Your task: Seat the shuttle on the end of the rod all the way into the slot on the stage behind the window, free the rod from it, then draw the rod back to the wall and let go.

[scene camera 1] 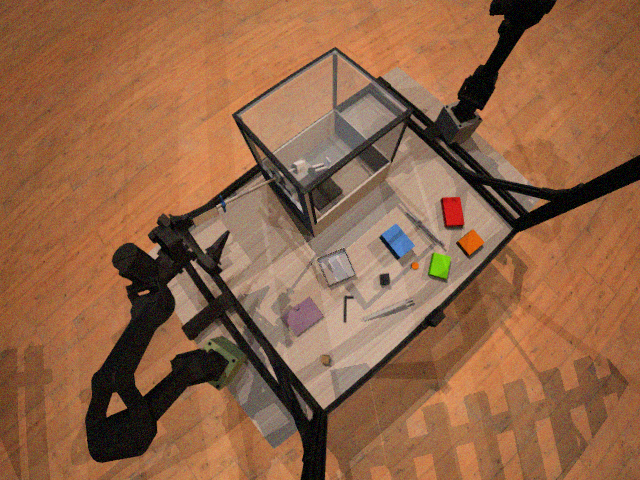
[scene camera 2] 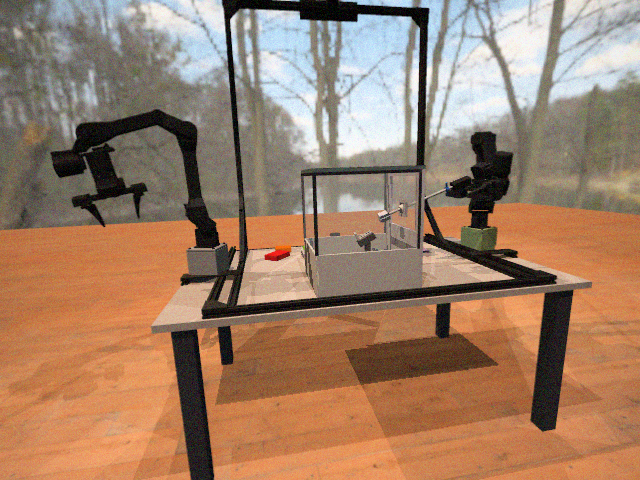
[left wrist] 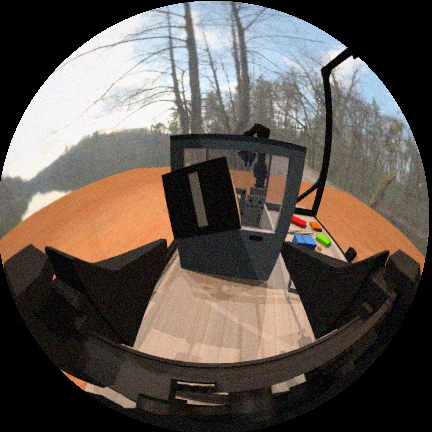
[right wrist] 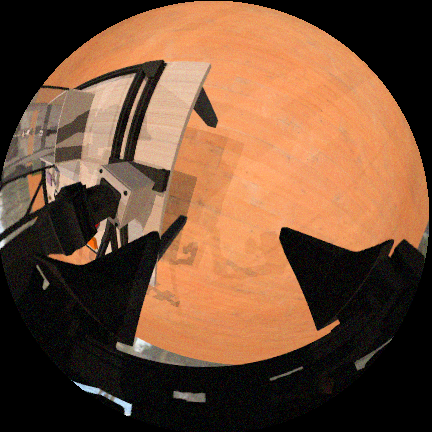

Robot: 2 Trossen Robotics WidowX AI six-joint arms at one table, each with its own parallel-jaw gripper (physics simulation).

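Places are measured from the left arm's base along level axes (x ahead, y right, z down), in millimetres.
Pixels of known places: left gripper, between the fingertips: (scene camera 1: 215, 219) (scene camera 2: 455, 195) (left wrist: 226, 246); right gripper, between the fingertips: (scene camera 2: 122, 222) (left wrist: 247, 165) (right wrist: 221, 235); left arm's base, origin of its link: (scene camera 1: 213, 364) (scene camera 2: 479, 227); right arm's base, origin of its link: (scene camera 1: 463, 112) (scene camera 2: 207, 246) (right wrist: 107, 197).
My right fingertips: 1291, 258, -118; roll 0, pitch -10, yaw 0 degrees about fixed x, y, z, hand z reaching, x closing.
Ahead of a thing's pixels: the offset from my right fingertips to its top centre, as dx, dy, dz.
The light rod (scene camera 1: 253, 189) (scene camera 2: 435, 194) slopes through the wall of the clear case (scene camera 1: 285, 84) (scene camera 2: 361, 169) (left wrist: 295, 190). Its black handle @(-963, -412, -103) (scene camera 2: 458, 187) (left wrist: 217, 195) is outside. The pale shuttle @(-723, -323, -5) (scene camera 2: 383, 215) (scene camera 1: 298, 166) is on the rod's inner end, above and apart from the grey stage (scene camera 2: 365, 238). Whether it is locked on is too small to tell. My left gripper (scene camera 1: 204, 227) (left wrist: 226, 246) is open; in the left wrist view the handle shows just beyond and above the gap between its fingertips, not gripped. My right gripper (scene camera 2: 120, 221) (right wrist: 221, 235) is open and empty, away from the case.
A clear tray @(-877, -118, +194) (scene camera 1: 336, 267), purple block @(-1056, -128, +200) (scene camera 1: 303, 316), blue block @(-716, +6, +174) (scene camera 1: 397, 241), red block @(-529, +123, +194) (scene camera 1: 452, 211), green block @(-714, +159, +194) (scene camera 1: 439, 266) and orange block @(-594, +217, +194) (scene camera 1: 470, 242) lie on the table outside the case, with tweezers @(-908, +82, +188) (scene camera 1: 388, 310) and a hex key @(-968, -20, +208) (scene camera 1: 345, 310). Black frame bars edge the table.
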